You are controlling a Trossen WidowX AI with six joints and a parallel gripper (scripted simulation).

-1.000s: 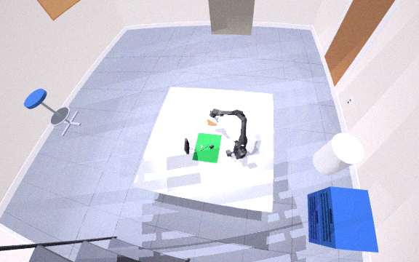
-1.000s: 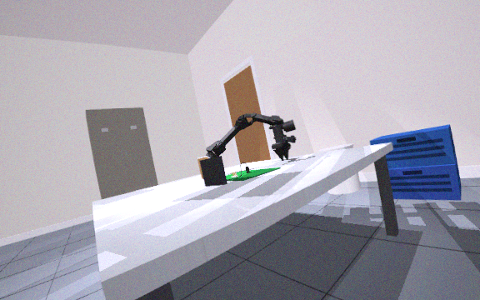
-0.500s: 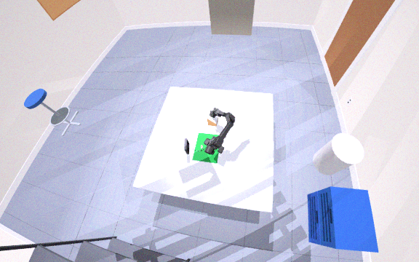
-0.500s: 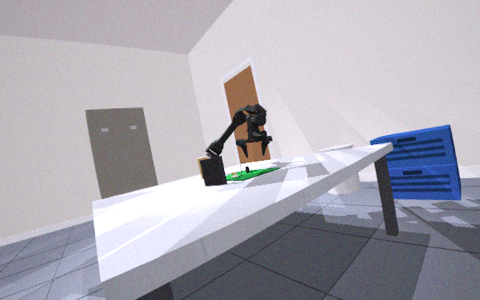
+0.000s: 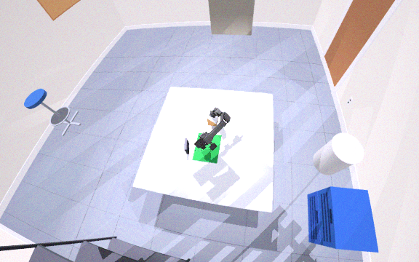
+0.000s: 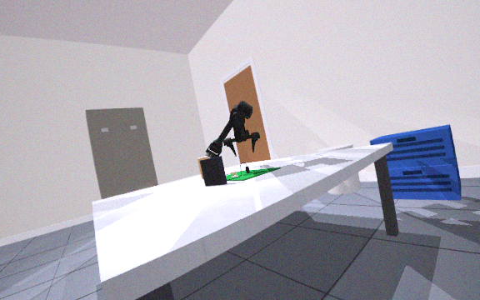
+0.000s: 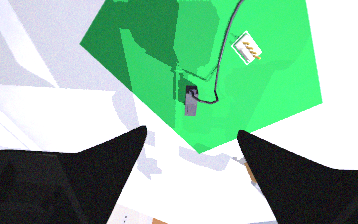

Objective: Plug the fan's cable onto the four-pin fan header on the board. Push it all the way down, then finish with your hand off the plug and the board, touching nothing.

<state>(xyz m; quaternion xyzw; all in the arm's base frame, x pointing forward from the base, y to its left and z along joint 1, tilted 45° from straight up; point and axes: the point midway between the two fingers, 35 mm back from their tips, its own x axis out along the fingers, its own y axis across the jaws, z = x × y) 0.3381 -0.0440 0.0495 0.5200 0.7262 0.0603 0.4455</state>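
The black fan plug lies 1 cm behind my gripper tip, 1 cm to the left of it and 8 cm below it. From my gripper tip the other things lie so: black fan: 2 cm ahead, 22 cm to the right, 4 cm below; then white four-pin fan header: 1 cm behind, 9 cm to the right, 10 cm below; then green board: 4 cm to the right, 11 cm below.
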